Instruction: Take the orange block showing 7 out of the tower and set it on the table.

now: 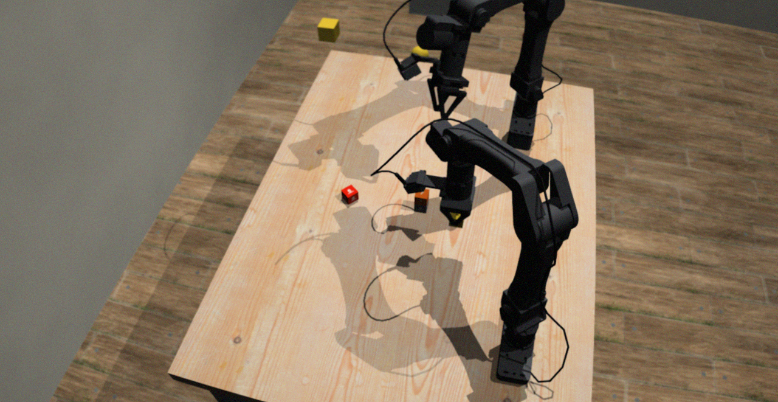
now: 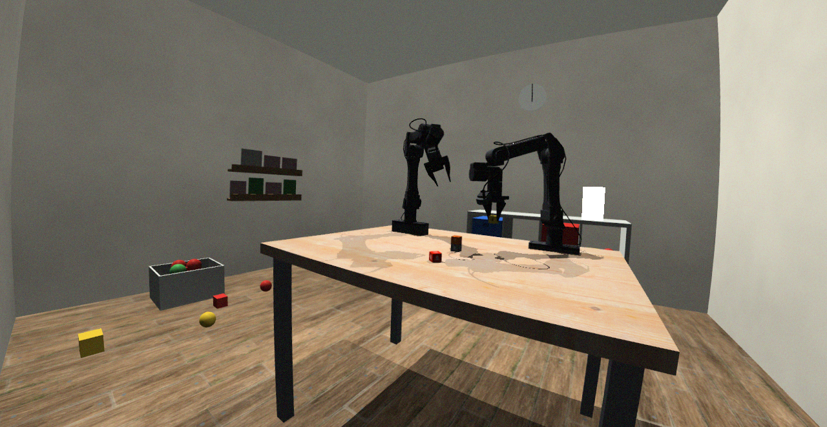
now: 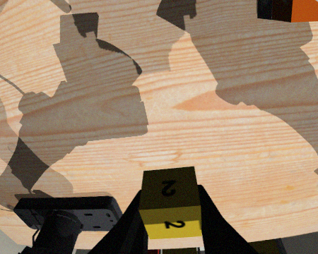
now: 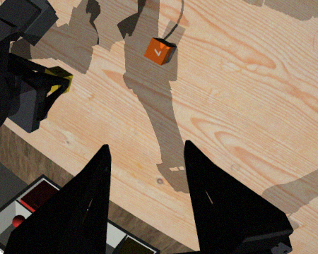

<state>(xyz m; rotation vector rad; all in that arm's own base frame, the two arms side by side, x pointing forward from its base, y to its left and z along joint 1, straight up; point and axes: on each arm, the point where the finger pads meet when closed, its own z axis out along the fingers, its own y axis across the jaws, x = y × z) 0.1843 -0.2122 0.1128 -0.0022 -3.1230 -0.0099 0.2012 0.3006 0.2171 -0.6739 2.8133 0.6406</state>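
The orange block showing 7 is 30 mm ahead of my right hand, 80 mm to the left of it and 220 mm below it. The rest, counted from my right hand: grey block showing 9 (30 mm ahead, 80 mm to the left, 250 mm below); yellow block showing 2 (70 mm behind, 200 mm to the left, 140 mm below).
My left hand is right at the yellow block showing 2. The rest, counted from my left hand: orange block showing 7: 9 cm ahead, 12 cm to the right, 9 cm below; then grey block showing 9: 9 cm ahead, 12 cm to the right, 11 cm below.
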